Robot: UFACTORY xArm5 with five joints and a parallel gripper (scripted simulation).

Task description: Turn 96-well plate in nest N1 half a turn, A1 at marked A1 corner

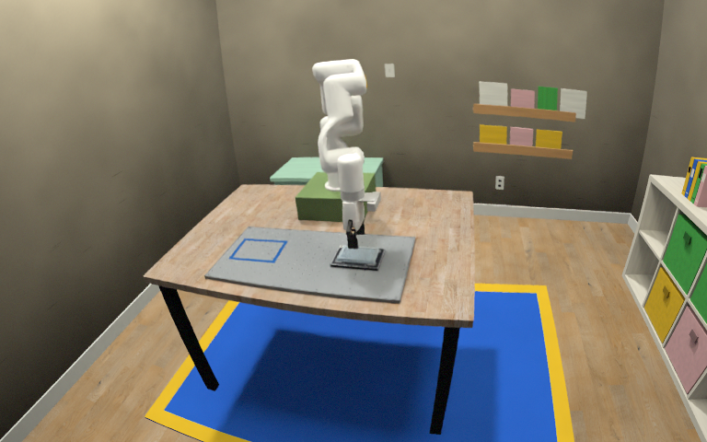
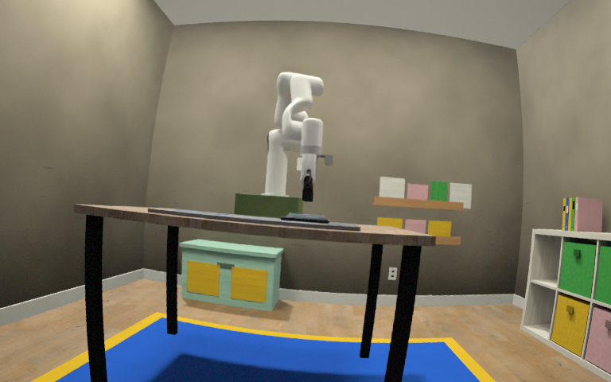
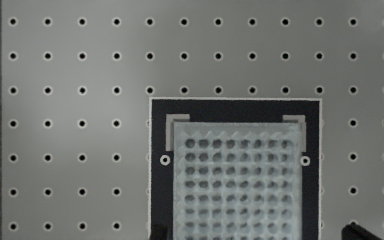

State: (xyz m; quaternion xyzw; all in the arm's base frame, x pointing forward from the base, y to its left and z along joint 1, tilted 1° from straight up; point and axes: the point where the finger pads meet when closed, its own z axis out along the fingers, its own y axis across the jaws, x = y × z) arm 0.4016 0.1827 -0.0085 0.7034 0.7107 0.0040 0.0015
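The 96-well plate is 6 cm below my hand. Also, from my hand: black plate nest N1: 8 cm below.
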